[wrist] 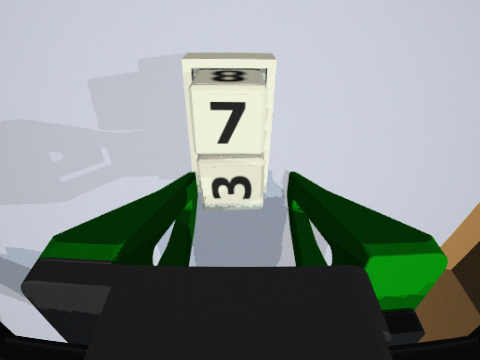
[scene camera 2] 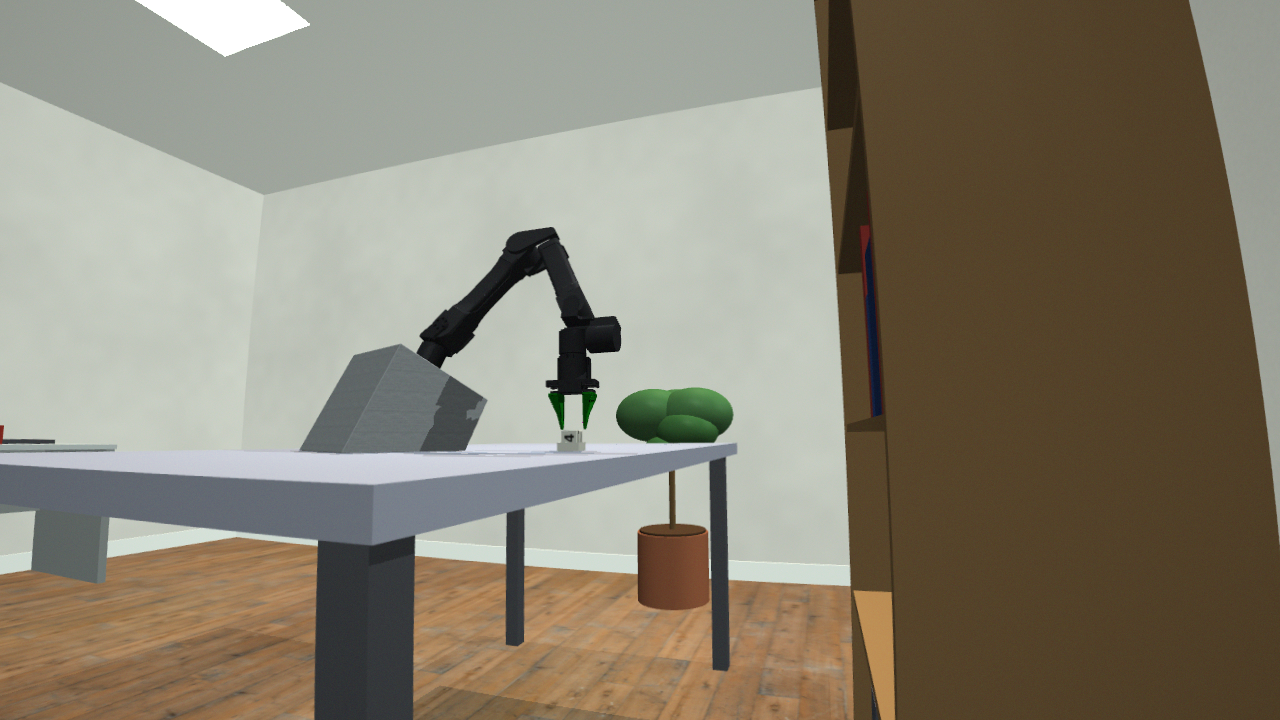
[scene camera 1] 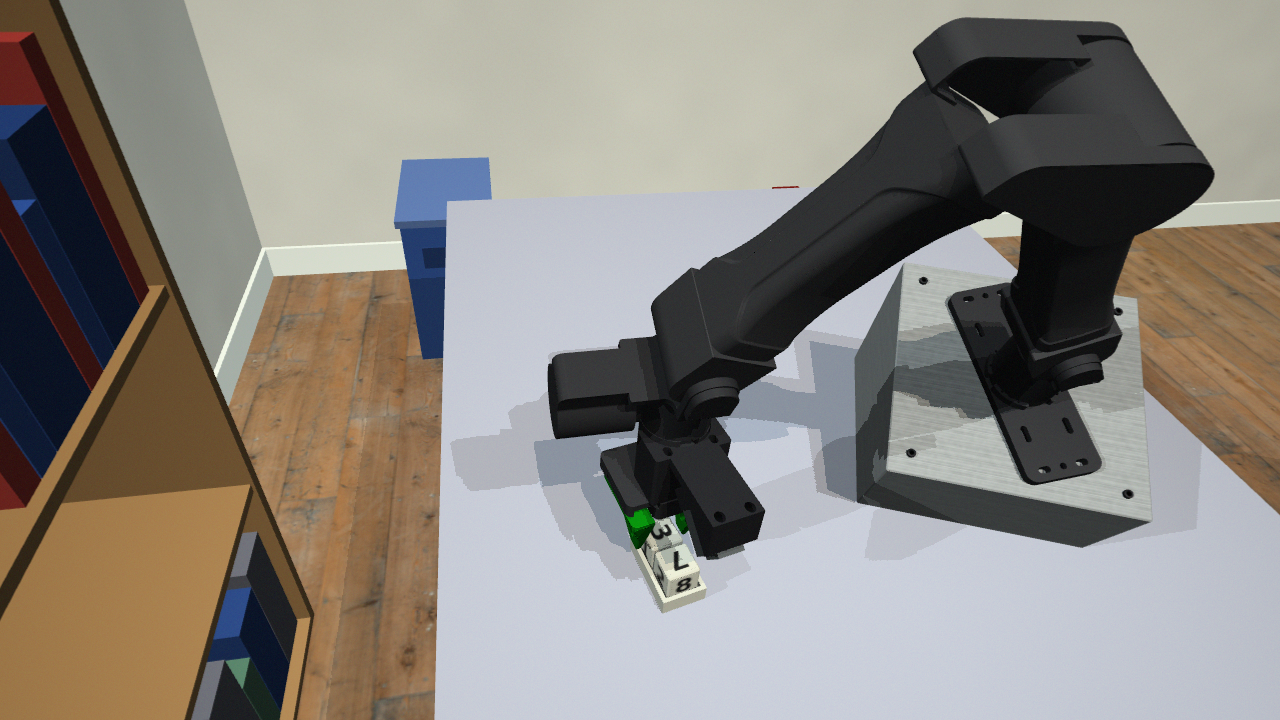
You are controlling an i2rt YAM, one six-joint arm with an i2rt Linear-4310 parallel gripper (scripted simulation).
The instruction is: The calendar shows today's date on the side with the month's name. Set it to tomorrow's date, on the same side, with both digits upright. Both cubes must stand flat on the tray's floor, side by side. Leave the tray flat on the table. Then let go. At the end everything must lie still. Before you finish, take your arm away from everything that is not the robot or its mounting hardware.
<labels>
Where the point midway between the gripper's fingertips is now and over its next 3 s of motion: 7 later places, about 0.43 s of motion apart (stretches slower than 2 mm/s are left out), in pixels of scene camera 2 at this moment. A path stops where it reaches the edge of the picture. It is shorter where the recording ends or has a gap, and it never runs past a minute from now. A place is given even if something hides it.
The gripper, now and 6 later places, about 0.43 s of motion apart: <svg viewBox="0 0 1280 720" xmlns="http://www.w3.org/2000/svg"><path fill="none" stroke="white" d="M573 429L576 401L571 397L572 395L575 374L573 359L571 358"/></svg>
</labels>
